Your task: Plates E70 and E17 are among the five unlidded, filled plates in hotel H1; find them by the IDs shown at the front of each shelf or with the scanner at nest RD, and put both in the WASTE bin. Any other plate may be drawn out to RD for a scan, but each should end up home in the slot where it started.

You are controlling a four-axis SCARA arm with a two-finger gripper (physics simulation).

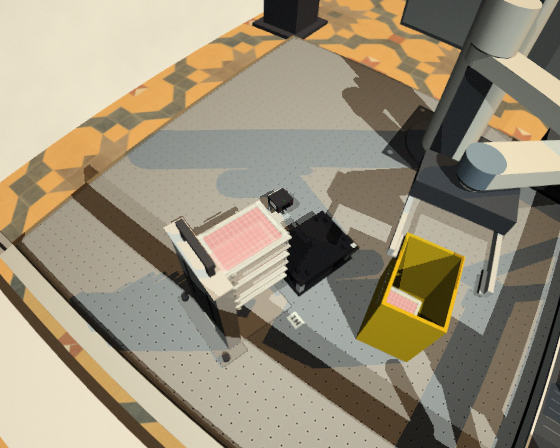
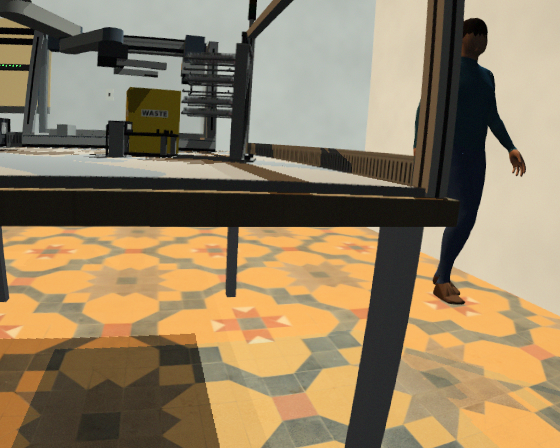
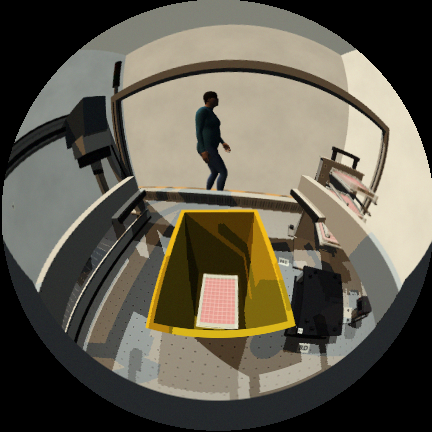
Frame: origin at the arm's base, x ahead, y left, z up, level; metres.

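Seen in the pictures: gripper, fingertip midpoint: (image 1: 439, 273) (image 2: 161, 70) (image 3: 217, 180); arm's base, link origin: (image 1: 442, 151).
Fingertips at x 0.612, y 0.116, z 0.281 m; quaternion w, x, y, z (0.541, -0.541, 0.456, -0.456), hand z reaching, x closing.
Observation:
Pixels of each thing's middle, then the offset from my fingertips to it.
- yellow WASTE bin, body centre: (image 3: 219, 286) (image 1: 407, 301) (image 2: 151, 121) dx -0.024, dy -0.006, dz -0.169 m
- pink-filled plate, body centre: (image 1: 394, 316) (image 3: 218, 299) dx -0.024, dy -0.005, dz -0.255 m
- Hotel H1, body centre: (image 1: 226, 272) (image 2: 223, 96) (image 3: 335, 210) dx +0.163, dy -0.306, dz -0.107 m
- Nest RD, body centre: (image 1: 311, 251) (image 2: 143, 142) (image 3: 318, 302) dx -0.037, dy -0.238, dz -0.234 m
- small black scanner, body centre: (image 1: 279, 207) (image 2: 119, 139) (image 3: 356, 309) dx -0.087, dy -0.365, dz -0.227 m
- frame post, body centre: (image 2: 445, 10) (image 3: 375, 178) dx +0.412, dy -0.821, dz +0.009 m
My gripper (image 1: 439, 271) (image 2: 161, 70) (image 3: 217, 180) is open and empty, with its fingers spread above the yellow WASTE bin (image 1: 400, 336) (image 2: 155, 132) (image 3: 272, 305). A pink-filled plate (image 1: 404, 301) (image 3: 219, 300) lies inside at the bottom of the bin; its ID does not show. Hotel H1 (image 1: 222, 287) (image 2: 240, 100) (image 3: 326, 171) stands upright, with several plates on its shelves. Its top plate (image 1: 242, 237) is pink-filled and unlidded. The shelf IDs are not readable. Nest RD (image 1: 320, 250) (image 3: 320, 300) is a black platform between hotel and bin, and bears no plate.
A small black scanner (image 1: 281, 199) (image 3: 361, 310) stands beside the nest. The arm's column (image 1: 452, 105) rises behind the bin. A frame post (image 2: 435, 100) stands at the table's corner. A person (image 2: 475, 115) (image 3: 207, 127) is beyond the frame.

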